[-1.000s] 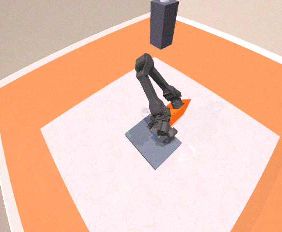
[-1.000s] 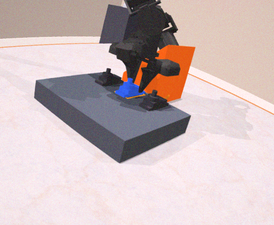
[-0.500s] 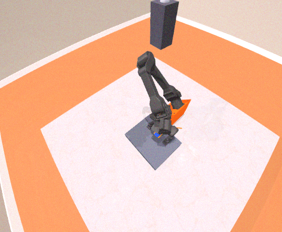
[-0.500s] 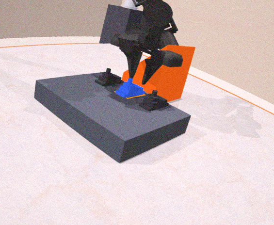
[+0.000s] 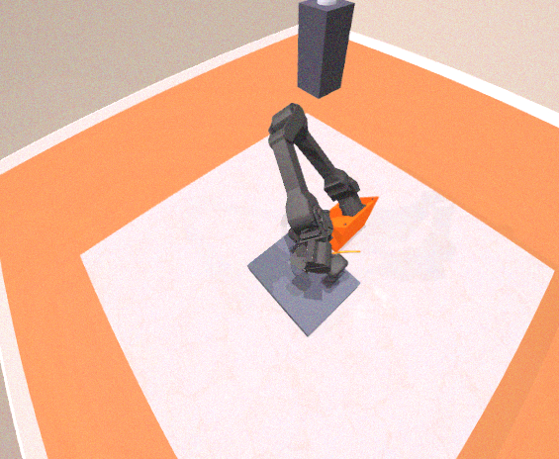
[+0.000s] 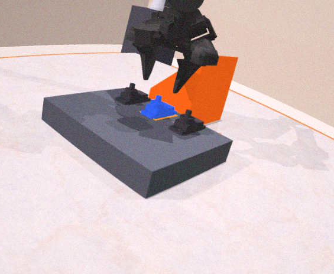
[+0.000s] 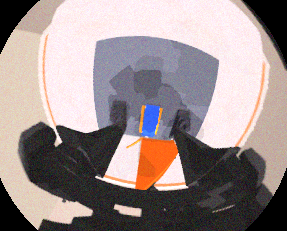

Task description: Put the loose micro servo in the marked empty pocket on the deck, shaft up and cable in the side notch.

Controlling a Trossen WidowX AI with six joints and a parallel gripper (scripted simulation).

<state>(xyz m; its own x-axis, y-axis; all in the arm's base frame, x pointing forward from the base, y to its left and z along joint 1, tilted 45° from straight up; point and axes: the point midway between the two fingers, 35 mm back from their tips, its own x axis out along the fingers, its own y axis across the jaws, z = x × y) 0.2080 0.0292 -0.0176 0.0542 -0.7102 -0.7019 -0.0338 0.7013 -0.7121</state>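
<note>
The grey deck lies 9 cm below my gripper tip and 8 cm ahead of it.
</note>
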